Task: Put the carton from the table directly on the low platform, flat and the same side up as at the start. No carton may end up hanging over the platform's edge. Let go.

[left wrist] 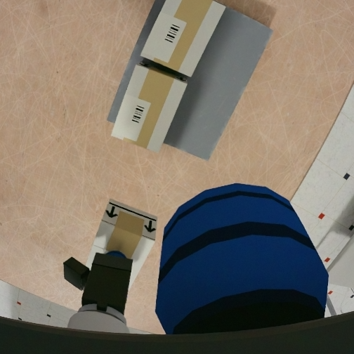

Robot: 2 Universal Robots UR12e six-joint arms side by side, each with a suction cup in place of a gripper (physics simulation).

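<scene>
A white carton (131, 227) with brown tape and two arrows on its side shows at the lower left, top face up. My right suction cup (116, 254) is over its top face; the dark tool body hides much of both, and whether it grips cannot be told. My left suction cup (240, 210), large and blue, fills the lower right, with no carton seen on it; it looks open. The grey low platform (227, 90) lies at the upper middle.
Two taped cartons (187, 30) (150, 107) with barcodes lie end to end along the platform's left part. The nearer one shows past the platform's lower edge in this view; whether it truly overhangs cannot be told. The tan table (55, 125) surrounds the platform.
</scene>
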